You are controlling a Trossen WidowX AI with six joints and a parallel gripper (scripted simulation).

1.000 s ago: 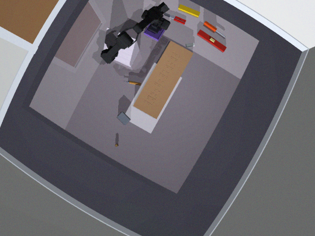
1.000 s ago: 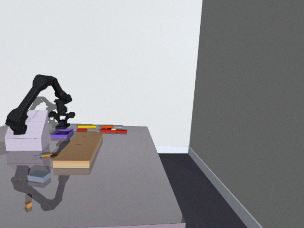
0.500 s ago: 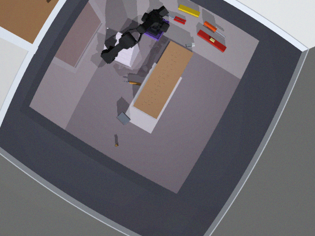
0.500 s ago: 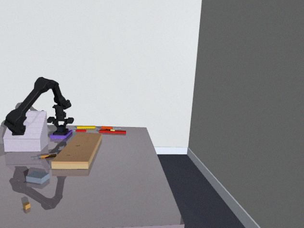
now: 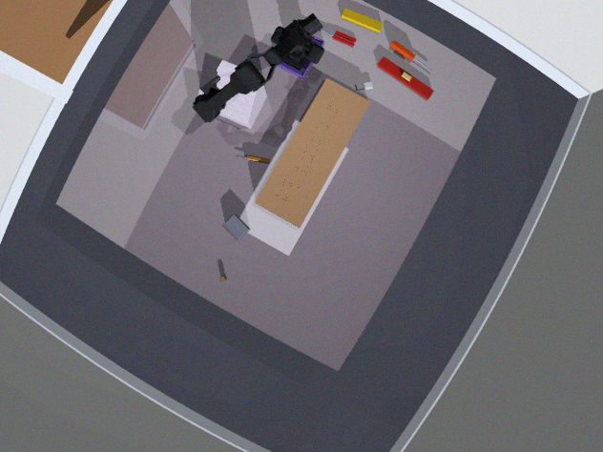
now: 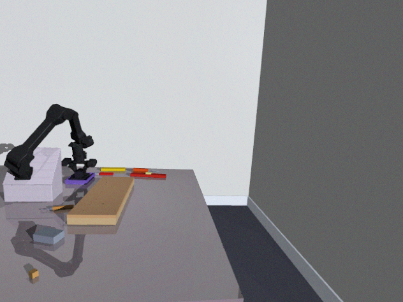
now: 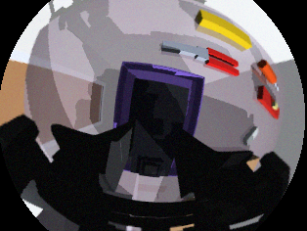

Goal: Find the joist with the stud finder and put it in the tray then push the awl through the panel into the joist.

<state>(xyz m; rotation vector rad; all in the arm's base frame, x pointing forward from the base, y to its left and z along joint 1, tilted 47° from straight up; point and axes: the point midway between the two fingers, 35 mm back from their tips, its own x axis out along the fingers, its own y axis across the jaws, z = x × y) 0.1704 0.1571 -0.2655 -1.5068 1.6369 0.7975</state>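
The purple tray is 2 cm below my gripper tip and 1 cm to the right of it. The rest, counted from my gripper tip: red-handled tool 12 cm to the left, 8 cm ahead, 2 cm below; then small white block 27 cm ahead, 3 cm to the right, 2 cm below; then stud finder 2 cm to the right, 2 cm above.
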